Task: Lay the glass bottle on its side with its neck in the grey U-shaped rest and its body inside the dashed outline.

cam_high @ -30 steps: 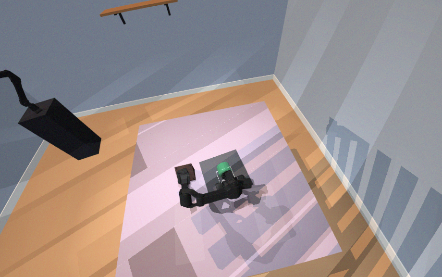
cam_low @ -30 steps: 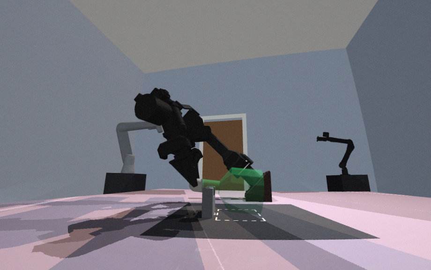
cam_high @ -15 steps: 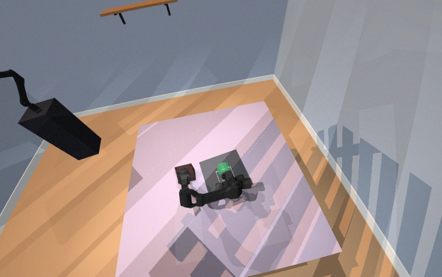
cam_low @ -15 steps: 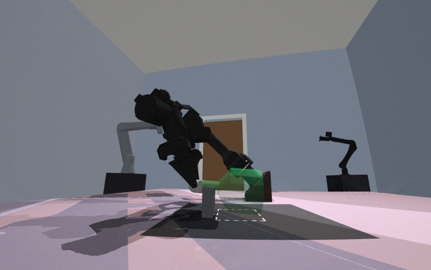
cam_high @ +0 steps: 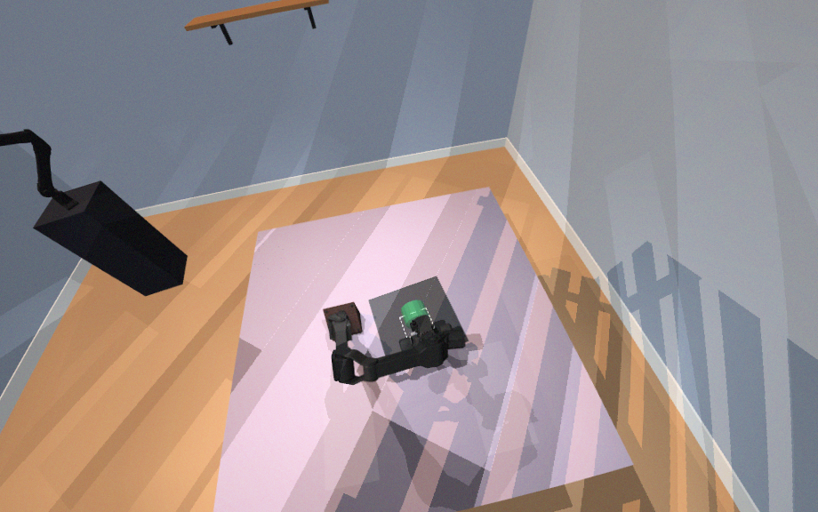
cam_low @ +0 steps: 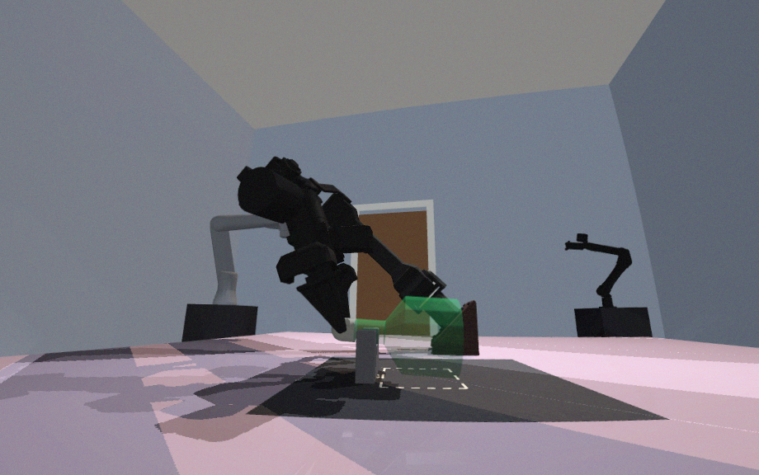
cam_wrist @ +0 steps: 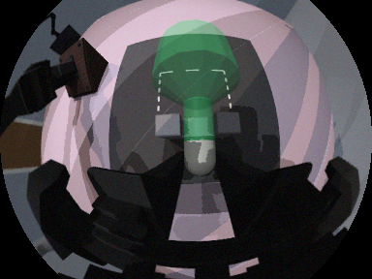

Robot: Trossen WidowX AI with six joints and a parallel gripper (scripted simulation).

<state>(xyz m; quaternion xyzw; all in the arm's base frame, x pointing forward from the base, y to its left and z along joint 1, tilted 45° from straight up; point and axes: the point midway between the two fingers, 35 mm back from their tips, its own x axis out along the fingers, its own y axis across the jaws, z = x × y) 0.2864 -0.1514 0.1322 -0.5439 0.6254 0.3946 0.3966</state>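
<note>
Now: gripper tip 5 cm to the right of the green glass bottle. Round my gripper tip: dark mat: 11 cm to the left, 5 cm below.
</note>
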